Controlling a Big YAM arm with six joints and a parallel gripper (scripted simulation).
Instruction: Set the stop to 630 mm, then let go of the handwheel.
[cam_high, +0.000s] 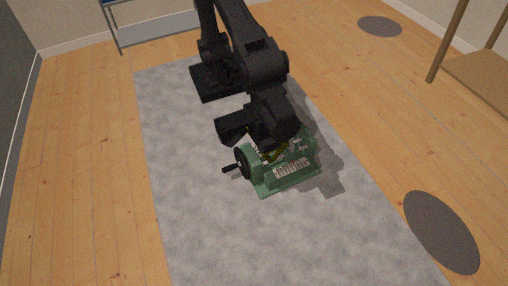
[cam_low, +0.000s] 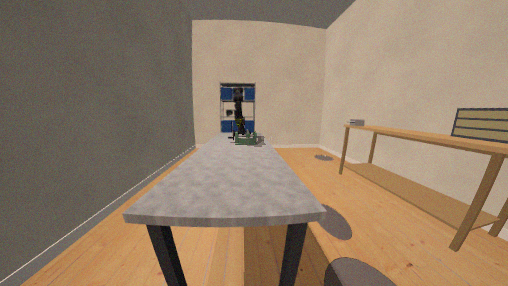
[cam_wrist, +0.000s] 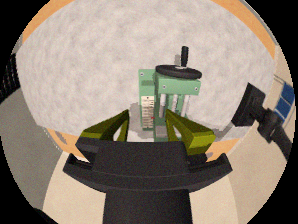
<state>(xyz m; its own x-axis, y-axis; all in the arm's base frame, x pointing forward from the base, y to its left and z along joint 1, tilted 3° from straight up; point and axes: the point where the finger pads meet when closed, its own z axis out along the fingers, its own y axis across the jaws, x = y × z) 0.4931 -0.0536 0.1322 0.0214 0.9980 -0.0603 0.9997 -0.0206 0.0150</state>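
Now: the black handwheel 8 cm behind my hand, 6 cm to the right of it and 11 cm below it. Round my hand: grey stop block 5 cm behind, 9 cm to the left, 7 cm below.
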